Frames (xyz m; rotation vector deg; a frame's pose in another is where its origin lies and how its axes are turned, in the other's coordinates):
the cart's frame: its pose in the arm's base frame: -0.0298 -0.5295 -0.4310 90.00 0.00 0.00
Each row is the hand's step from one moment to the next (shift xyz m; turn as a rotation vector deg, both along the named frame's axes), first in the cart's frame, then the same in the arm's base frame.
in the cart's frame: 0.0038 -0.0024 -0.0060 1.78 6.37 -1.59
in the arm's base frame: 0.0038 0.0060 -0.0024 1.78 1.59 6.37
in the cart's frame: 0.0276 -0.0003 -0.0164 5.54 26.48 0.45
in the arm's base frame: 0.0276 0.0164 -0.0003 5.54 -0.45 26.48
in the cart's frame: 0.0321 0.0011 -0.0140 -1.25 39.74 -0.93
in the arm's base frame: 0.0321 0.0140 0.0011 -1.25 0.93 39.74
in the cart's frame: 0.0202 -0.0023 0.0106 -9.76 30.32 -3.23
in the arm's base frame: 0.0202 -0.0106 -0.0023 -9.76 3.23 30.32
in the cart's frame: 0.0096 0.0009 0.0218 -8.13 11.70 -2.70
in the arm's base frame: 0.0096 -0.0218 0.0009 -8.13 2.70 11.70
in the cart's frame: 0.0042 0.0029 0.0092 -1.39 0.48 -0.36
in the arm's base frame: 0.0042 -0.0092 0.0029 -1.39 0.36 0.48
